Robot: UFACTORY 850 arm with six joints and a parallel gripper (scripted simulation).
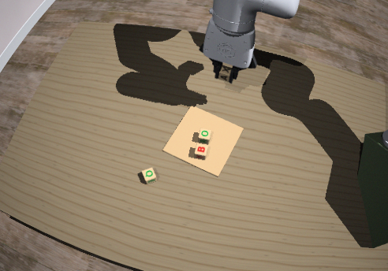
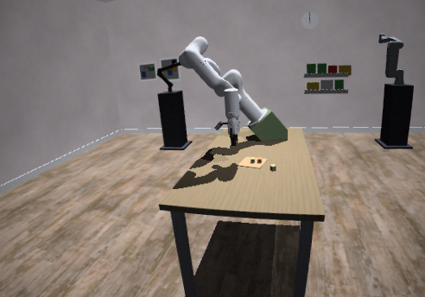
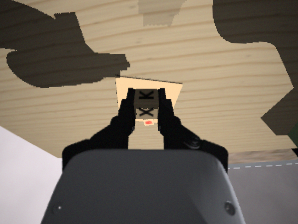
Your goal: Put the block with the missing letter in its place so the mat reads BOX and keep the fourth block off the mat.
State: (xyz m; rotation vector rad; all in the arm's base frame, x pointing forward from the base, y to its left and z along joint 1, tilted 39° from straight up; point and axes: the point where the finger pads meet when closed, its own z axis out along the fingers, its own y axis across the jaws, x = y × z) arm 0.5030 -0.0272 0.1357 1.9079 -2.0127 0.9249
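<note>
The tan mat is 120 mm below my hand, 110 mm to the left of it and 20 mm ahead of it. From my hand the other things lie so: green O block: 240 mm to the left, 120 mm ahead, 110 mm below; then x block: 10 mm below.
</note>
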